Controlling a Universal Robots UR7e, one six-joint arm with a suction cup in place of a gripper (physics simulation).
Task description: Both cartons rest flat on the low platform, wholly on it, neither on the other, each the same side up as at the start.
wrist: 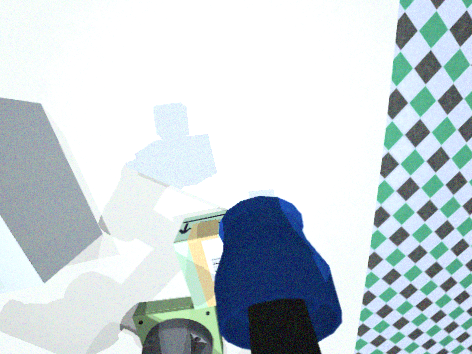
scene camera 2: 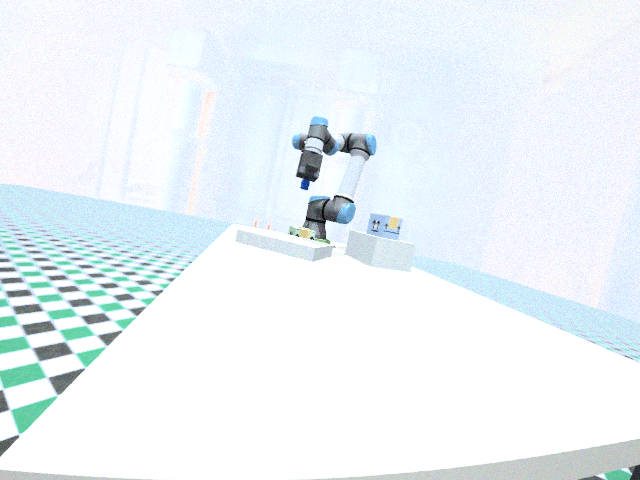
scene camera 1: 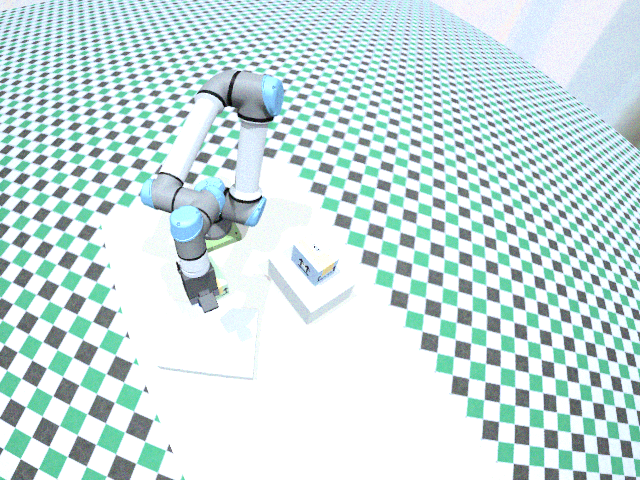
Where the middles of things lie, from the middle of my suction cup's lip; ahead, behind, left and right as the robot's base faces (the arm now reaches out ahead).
Now: suction cup 240 mm above the low white platform [scene camera 1: 221, 343], 30 mm to the left of it and 30 mm short of it. From my suction cup the other things lie so: taller white block [scene camera 2: 374, 251]: 390 mm to the left, 210 mm below, 50 mm behind.
